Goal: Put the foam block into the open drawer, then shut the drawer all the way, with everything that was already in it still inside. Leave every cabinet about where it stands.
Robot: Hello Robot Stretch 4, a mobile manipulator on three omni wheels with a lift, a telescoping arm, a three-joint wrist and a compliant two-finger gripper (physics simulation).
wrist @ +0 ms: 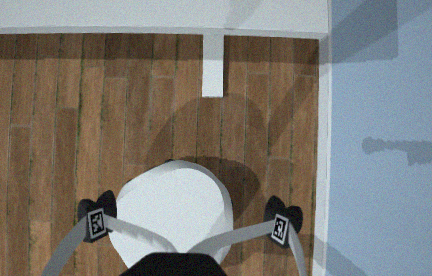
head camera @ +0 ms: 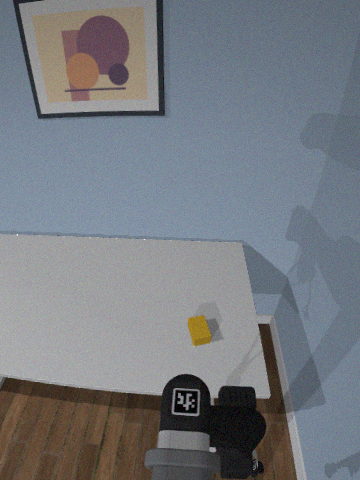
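Where they show: hand, its tool point: (wrist: 191,214); robot's base, origin of its link: (wrist: 177,213).
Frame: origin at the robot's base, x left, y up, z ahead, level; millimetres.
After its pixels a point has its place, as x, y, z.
Note:
The foam block is a small yellow block (head camera: 199,330) {-37, 738, 624} lying on the white table top (head camera: 100,310) {343, 693, 713} in the head camera view, near the table's right end. My gripper (wrist: 188,217) {-88, 812, 210} is open in the wrist view, its two fingertips wide apart with no thing held between them. It points down in front of the table's front edge, above the floor and a white rounded shape. In the head camera view the fingers are hidden; the dark wrist shows just short of the table's front edge, nearer than the block. The open drawer and the cabinets do not show in either view.
The white rounded shape (wrist: 175,205) {-11, 187, 74} is below the fingers. A white table leg (wrist: 213,67) {-121, 8, 567} reaches down from the table edge (wrist: 125,31) {17, 675, 422}. A blue wall (head camera: 225,150) {-123, 1151, 1230} (wrist: 380,200) {-568, 364, 133} stands behind and to the right. A framed picture (head camera: 161,60) {141, 1498, 1207} hangs on it.

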